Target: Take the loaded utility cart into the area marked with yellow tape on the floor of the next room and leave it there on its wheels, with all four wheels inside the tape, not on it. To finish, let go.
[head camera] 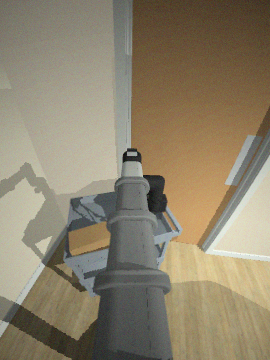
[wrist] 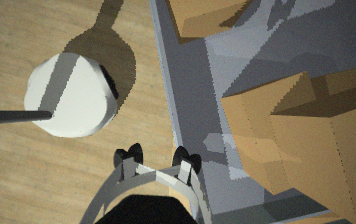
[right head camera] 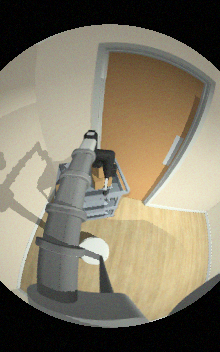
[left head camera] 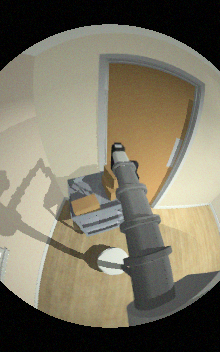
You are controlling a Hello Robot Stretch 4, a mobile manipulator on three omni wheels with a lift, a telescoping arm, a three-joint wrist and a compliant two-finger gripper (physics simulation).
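Frame: origin at the robot's base, x ahead, y left, z up, level; centimetres.
Seen in the pictures: gripper, fingertip midpoint: (wrist: 158, 157) (right head camera: 104, 190); robot's base, origin of the base link: (right head camera: 93, 249) (left head camera: 112, 260).
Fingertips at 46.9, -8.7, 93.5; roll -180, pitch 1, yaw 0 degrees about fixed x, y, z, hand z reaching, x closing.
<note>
Pixels of each thing's middle, then the offset from my fingertips to it, as dx, dy, dz. "spot": a spot on its surface instead.
- cardboard box, body centre: (head camera: 91, 240) (left head camera: 85, 205) +3.1, +30.8, -11.0
- brown door, surface spot: (head camera: 185, 100) spot: +53.8, -23.7, +54.5
- pale plate, body centre: (head camera: 241, 163) (right head camera: 172, 151) (left head camera: 174, 153) +44.1, -72.2, +17.7
The grey utility cart (head camera: 75, 262) (left head camera: 95, 223) (right head camera: 121, 191) (wrist: 190, 100) stands upright against the left wall, beside the door frame. One cardboard box (head camera: 90, 239) (left head camera: 86, 204) (wrist: 210, 17) lies on its top tray. Stacked boxes (left head camera: 109, 183) (wrist: 280, 135) stand at the tray's other end, partly behind my arm in the left head view. My gripper (right head camera: 105, 190) (wrist: 158, 157) is open, pointing down above the cart's near edge, its fingertips apart with nothing between them. In the head view my arm hides the fingers and much of the cart. The yellow tape does not show.
A brown door (head camera: 185, 100) (left head camera: 145, 115) (right head camera: 145, 110) fills the framed doorway behind and right of the cart. A pale plate (head camera: 243, 160) (left head camera: 173, 152) is on its right side. A white round disc (left head camera: 112, 261) (right head camera: 95, 251) (wrist: 80, 107) is on the floor before the cart.
</note>
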